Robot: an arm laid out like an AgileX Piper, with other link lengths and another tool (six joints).
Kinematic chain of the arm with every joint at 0, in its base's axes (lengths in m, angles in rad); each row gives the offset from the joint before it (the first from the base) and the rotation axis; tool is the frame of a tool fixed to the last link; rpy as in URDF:
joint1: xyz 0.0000 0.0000 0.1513 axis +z
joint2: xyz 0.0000 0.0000 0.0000 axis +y
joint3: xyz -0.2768 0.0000 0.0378 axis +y
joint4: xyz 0.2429 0.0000 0.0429 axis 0.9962 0 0.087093
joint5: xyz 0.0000 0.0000 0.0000 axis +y
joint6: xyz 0.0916 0.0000 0.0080 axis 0.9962 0 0.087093
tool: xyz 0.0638 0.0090 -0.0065 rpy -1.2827 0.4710 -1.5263
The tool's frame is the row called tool.
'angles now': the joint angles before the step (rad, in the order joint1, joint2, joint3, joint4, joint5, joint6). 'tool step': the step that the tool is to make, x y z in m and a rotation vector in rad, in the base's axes. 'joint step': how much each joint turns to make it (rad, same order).
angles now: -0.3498, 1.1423, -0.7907, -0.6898, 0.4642, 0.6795
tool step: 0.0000, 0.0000, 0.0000, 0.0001, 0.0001, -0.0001
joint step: 0.0000, 0.0001, -0.0001, 0.0001, 0.0002, -0.0001
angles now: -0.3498, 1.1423, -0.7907, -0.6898, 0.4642, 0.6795
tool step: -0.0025, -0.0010, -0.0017, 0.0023, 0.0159, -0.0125
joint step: -0.0003, 0.0001, 0.0001, 0.0003, 0.0201, -0.0003
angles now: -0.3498, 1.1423, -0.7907, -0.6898, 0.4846, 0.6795
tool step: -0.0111, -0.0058, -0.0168, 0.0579, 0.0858, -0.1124
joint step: -0.0003, 0.0312, -0.0001, -0.0007, 0.1177, 0.0650
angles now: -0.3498, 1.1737, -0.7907, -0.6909, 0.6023, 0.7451
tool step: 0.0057, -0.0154, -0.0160, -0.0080, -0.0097, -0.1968
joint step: 0.0332, 0.0967, -0.0001, -0.2333, 0.0843, 0.3822
